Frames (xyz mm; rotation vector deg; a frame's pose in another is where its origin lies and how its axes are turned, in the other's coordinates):
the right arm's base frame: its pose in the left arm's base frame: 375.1 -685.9 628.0 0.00 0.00 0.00
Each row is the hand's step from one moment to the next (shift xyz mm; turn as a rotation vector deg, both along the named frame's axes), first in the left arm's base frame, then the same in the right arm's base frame.
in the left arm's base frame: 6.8 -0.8 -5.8 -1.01 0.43 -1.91
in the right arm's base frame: 6.8 -0.8 -5.8 -1.01 0.43 -1.91
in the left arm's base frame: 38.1 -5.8 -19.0 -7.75 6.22 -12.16
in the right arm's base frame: 38.1 -5.8 -19.0 -7.75 6.22 -12.16
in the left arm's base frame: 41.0 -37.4 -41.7 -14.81 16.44 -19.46
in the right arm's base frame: 41.0 -37.4 -41.7 -14.81 16.44 -19.46
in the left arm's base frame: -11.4 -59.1 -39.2 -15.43 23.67 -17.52
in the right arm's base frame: -11.4 -59.1 -39.2 -15.43 23.67 -17.52
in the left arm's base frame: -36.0 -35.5 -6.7 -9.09 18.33 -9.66
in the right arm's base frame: -36.0 -35.5 -6.7 -9.09 18.33 -9.66
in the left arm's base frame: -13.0 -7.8 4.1 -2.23 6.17 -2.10
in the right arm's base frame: -13.0 -7.8 4.1 -2.23 6.17 -2.10
